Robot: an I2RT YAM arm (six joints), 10 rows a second.
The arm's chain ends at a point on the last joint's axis. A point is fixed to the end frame.
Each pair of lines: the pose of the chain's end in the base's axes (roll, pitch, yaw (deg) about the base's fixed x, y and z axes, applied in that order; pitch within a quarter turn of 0, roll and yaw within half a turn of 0; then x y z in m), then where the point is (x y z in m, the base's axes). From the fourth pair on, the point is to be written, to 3 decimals.
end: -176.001 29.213 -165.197 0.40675 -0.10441 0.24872
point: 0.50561 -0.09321 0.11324
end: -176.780 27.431 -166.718 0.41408 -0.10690 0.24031
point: 0.50862 -0.09709 0.10167
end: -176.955 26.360 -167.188 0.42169 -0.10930 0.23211
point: 0.51367 -0.10034 0.09170
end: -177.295 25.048 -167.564 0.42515 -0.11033 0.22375
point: 0.514 -0.102 0.081
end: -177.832 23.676 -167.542 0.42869 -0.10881 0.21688
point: 0.514 -0.099 0.072
